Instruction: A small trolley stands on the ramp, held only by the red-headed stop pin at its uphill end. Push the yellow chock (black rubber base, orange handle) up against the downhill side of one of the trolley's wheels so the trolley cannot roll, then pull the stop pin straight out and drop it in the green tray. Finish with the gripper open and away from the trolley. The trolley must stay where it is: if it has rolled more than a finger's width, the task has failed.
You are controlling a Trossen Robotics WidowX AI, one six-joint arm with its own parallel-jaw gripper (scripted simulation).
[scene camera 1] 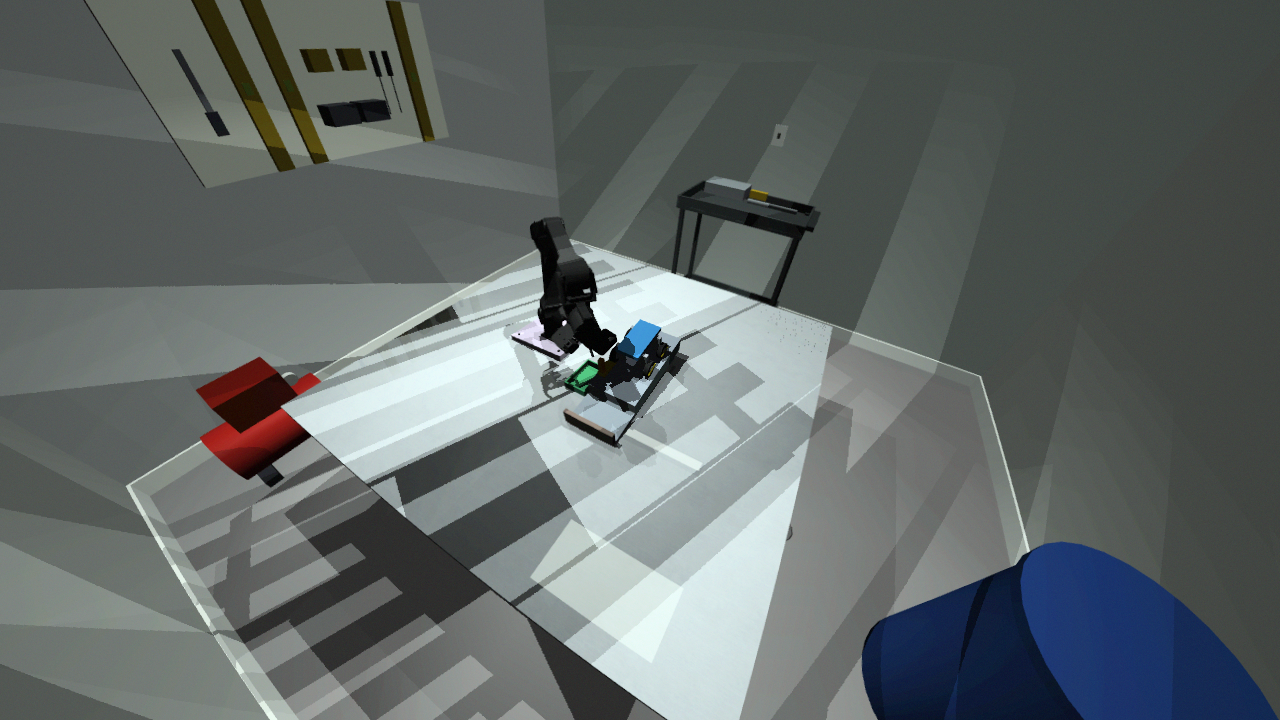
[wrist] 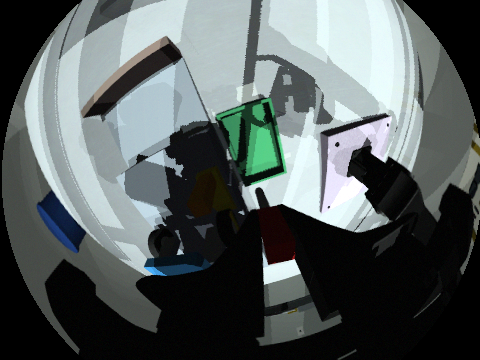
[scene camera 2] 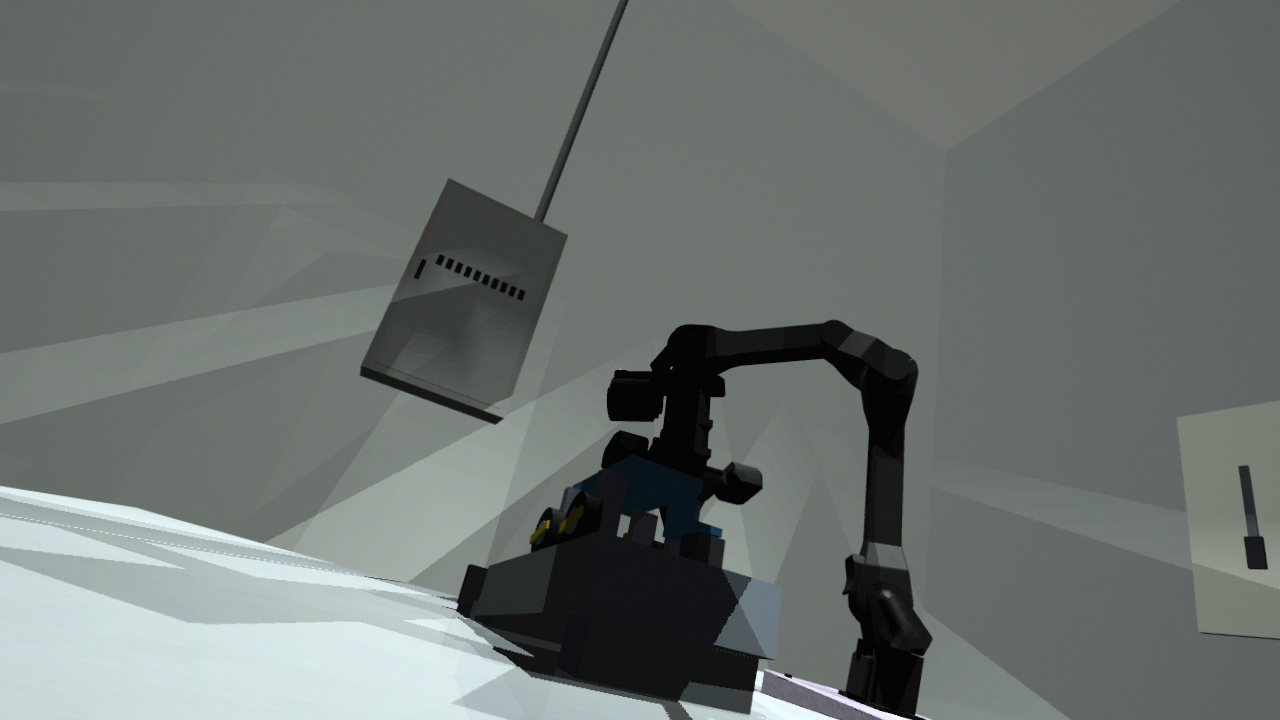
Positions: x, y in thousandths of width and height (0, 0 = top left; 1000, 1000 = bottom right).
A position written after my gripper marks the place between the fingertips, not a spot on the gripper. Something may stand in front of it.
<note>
My gripper (scene camera 2: 529, 747) carries a stop pin (wrist: 582, 682). I also see a blue trolley (scene camera 2: 495, 676), a grey ramp (scene camera 2: 470, 799) and a green tray (wrist: 528, 390).
The blue trolley is seen too in scene camera 1 (scene camera 1: 499, 470) and in the wrist view (wrist: 349, 729). My gripper is seen too in scene camera 1 (scene camera 1: 461, 483) and in the wrist view (wrist: 557, 590). The grey ramp is seen too in scene camera 1 (scene camera 1: 489, 535) and in the wrist view (wrist: 332, 518).
</note>
